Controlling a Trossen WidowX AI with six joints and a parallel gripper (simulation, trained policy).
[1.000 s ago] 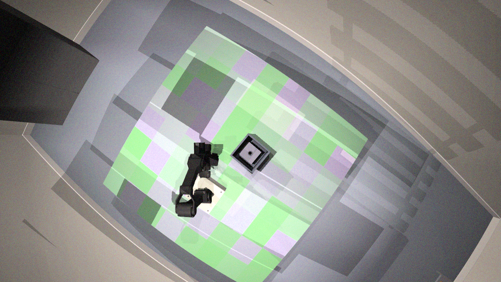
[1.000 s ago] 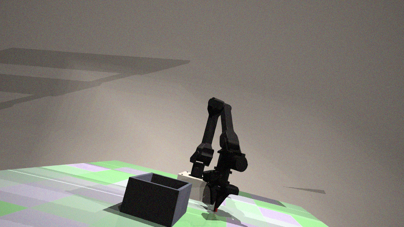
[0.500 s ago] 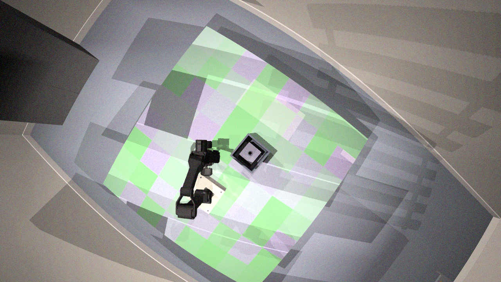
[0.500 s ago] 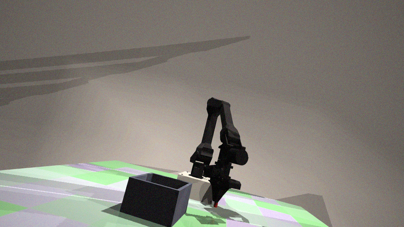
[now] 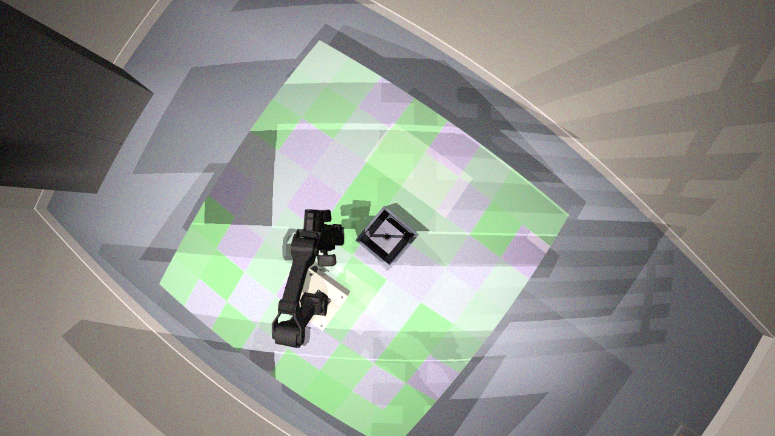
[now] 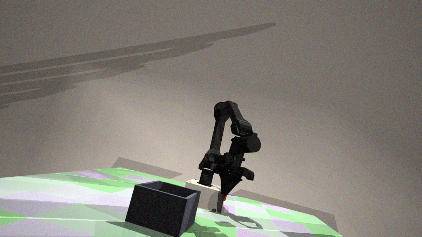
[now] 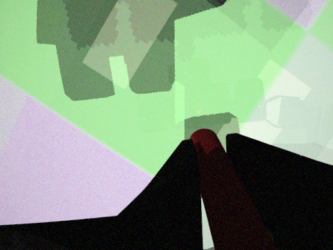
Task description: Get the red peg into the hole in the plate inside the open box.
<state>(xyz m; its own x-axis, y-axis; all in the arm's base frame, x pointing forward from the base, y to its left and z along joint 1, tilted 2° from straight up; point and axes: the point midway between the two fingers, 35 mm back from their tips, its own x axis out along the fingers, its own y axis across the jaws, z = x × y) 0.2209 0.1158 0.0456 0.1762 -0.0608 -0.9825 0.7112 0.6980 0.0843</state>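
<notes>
Right now the grey plate is 110 mm ahead of my gripper tip, 150 mm to the right of it and 50 mm below it. Also, from my gripper tip: red peg 10 mm behind, 10 mm to the left, 20 mm above; dark box 110 mm ahead, 150 mm to the right, 70 mm below.
</notes>
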